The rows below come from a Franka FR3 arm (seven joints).
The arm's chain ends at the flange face. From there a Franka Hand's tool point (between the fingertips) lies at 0.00 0.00 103.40 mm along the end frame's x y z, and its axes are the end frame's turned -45 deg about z.
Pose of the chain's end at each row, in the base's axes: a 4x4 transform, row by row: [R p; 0 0 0 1], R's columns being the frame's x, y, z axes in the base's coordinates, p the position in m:
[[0.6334, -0.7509, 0.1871, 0.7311], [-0.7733, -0.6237, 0.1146, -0.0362], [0.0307, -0.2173, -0.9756, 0.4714], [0, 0, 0, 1]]
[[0.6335, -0.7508, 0.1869, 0.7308], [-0.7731, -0.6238, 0.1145, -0.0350], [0.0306, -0.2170, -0.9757, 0.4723], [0, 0, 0, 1]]
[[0.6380, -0.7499, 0.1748, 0.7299], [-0.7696, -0.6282, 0.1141, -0.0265], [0.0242, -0.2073, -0.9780, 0.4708], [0, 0, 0, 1]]
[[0.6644, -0.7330, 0.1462, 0.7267], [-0.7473, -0.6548, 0.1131, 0.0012], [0.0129, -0.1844, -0.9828, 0.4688], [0, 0, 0, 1]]
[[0.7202, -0.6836, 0.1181, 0.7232], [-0.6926, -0.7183, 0.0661, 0.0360], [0.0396, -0.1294, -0.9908, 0.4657], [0, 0, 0, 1]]
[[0.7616, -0.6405, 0.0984, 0.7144], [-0.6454, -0.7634, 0.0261, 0.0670], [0.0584, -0.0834, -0.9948, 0.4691], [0, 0, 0, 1]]
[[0.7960, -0.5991, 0.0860, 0.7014], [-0.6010, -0.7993, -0.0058, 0.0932], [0.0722, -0.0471, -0.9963, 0.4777], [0, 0, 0, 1]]
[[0.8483, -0.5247, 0.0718, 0.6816], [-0.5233, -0.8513, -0.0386, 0.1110], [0.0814, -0.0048, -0.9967, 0.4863], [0, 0, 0, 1]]
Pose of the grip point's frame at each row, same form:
[[0.9788, -0.0831, 0.1871, 0.7504], [-0.1058, -0.9878, 0.1146, -0.0244], [0.1754, -0.1319, -0.9756, 0.3705], [0, 0, 0, 1]]
[[0.9788, -0.0829, 0.1869, 0.7501], [-0.1056, -0.9878, 0.1145, -0.0232], [0.1751, -0.1318, -0.9757, 0.3714], [0, 0, 0, 1]]
[[0.9814, -0.0791, 0.1748, 0.7480], [-0.1000, -0.9884, 0.1141, -0.0147], [0.1637, -0.1295, -0.9780, 0.3697], [0, 0, 0, 1]]
[[0.9881, -0.0485, 0.1462, 0.7418], [-0.0654, -0.9914, 0.1131, 0.0129], [0.1395, -0.1213, -0.9828, 0.3672], [0, 0, 0, 1]]
[[0.9926, 0.0259, 0.1181, 0.7354], [0.0182, -0.9977, 0.0661, 0.0428], [0.1195, -0.0635, -0.9908, 0.3633], [0, 0, 0, 1]]
[[0.9914, 0.0856, 0.0984, 0.7246], [0.0834, -0.9962, 0.0261, 0.0697], [0.1003, -0.0177, -0.9948, 0.3662], [0, 0, 0, 1]]
[[0.9865, 0.1392, 0.0860, 0.7103], [0.1402, -0.9902, -0.0058, 0.0926], [0.0844, 0.0177, -0.9963, 0.3747], [0, 0, 0, 1]]
[[0.9709, 0.2288, 0.0718, 0.6890], [0.2319, -0.9720, -0.0386, 0.1070], [0.0610, 0.0542, -0.9967, 0.3832], [0, 0, 0, 1]]

